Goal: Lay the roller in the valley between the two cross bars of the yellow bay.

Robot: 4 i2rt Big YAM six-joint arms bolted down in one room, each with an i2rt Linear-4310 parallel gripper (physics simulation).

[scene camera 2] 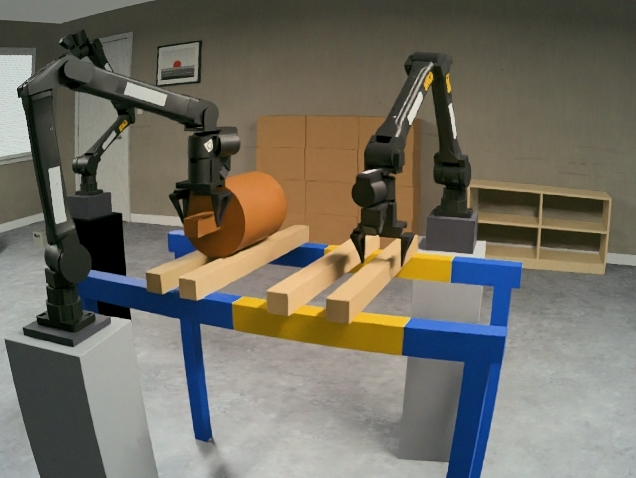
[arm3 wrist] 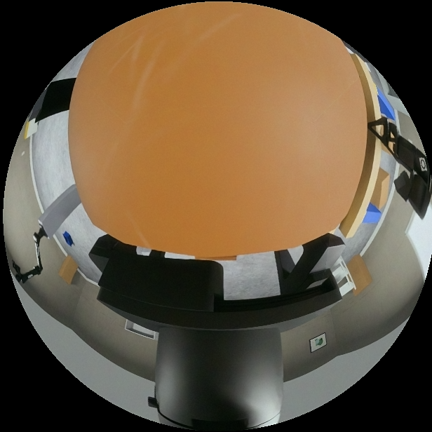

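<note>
The orange roller (arm3 wrist: 220, 130) (scene camera 2: 264, 205) lies across the left pair of wooden bars (scene camera 2: 231, 269), its end handle (arm3 wrist: 215, 258) (scene camera 2: 208, 224) facing the camera in scene camera 2. The two cross bars (scene camera 2: 295, 287) (scene camera 2: 354, 292) of the yellow bay (scene camera 2: 318, 326) carry no roller. Arm3's gripper (arm3 wrist: 222, 265) looks open, one finger on each side of the handle; its tips are hidden. In scene camera 2, the front-left arm's gripper (scene camera 2: 201, 213) has its fingers astride the handle; the right arm's gripper (scene camera 2: 384, 251) is open above the yellow bay's bars.
The blue frame (scene camera 2: 457, 341) carries the bars. The front-left arm stands on a grey pedestal (scene camera 2: 43, 400). A back-left arm (scene camera 2: 105, 143) is raised, its fingers unclear. Stacked cartons (scene camera 2: 334, 149) and a shelf unit (scene camera 2: 539, 223) stand behind. Another arm's gripper (arm3 wrist: 380, 131) shows at right in arm3's wrist view.
</note>
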